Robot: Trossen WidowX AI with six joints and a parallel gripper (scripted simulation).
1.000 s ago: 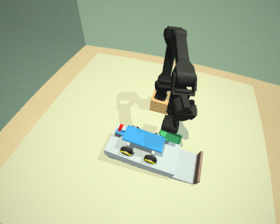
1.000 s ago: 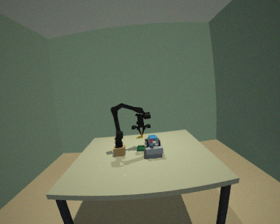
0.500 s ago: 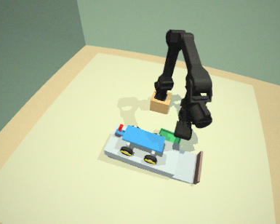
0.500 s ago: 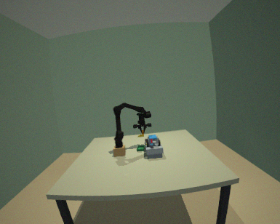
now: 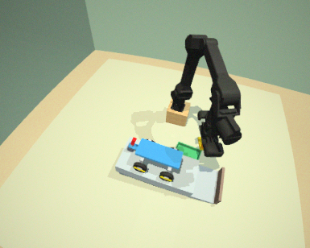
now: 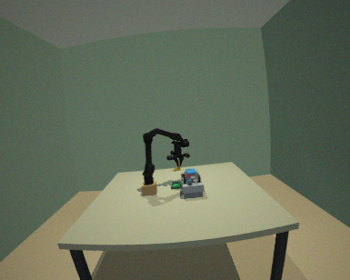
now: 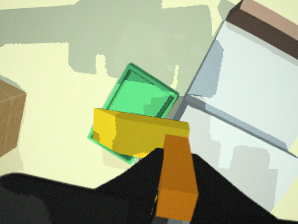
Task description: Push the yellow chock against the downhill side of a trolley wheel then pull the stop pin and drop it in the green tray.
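Right now my gripper tip is 27 cm to the left of the red-headed stop pin, 8 cm short of it and 2 cm above it. Round my gripper tip: brown end stop: 13 cm below, 12 cm to the left, 8 cm ahead; blue trolley: 15 cm to the right, 9 cm ahead, 4 cm below; green tray: 16 cm below, 5 cm to the right, 4 cm behind.
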